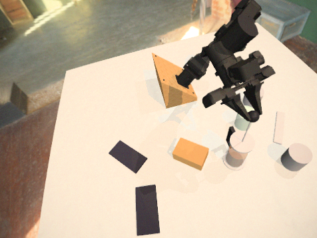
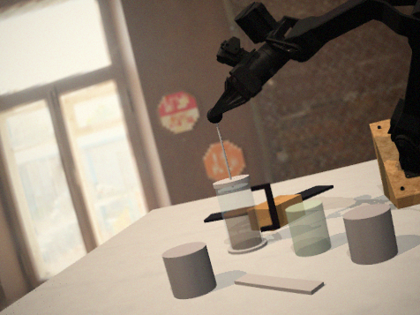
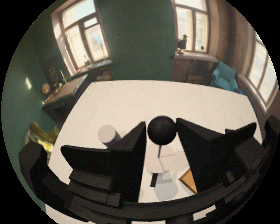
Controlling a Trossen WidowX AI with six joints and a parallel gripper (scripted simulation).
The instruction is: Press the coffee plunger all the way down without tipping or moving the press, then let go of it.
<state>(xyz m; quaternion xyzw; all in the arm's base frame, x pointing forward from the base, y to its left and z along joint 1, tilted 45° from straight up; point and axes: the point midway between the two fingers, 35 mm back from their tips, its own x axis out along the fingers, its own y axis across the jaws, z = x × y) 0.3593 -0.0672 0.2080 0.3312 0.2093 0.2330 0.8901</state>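
Now: the coffee press 14 cm below my gripper tip and 2 cm behind it. Also, from my gripper tip: pale green cylinder: 23 cm below, 14 cm behind, 9 cm to the left; then orange block: 24 cm below, 15 cm to the right, 5 cm behind.
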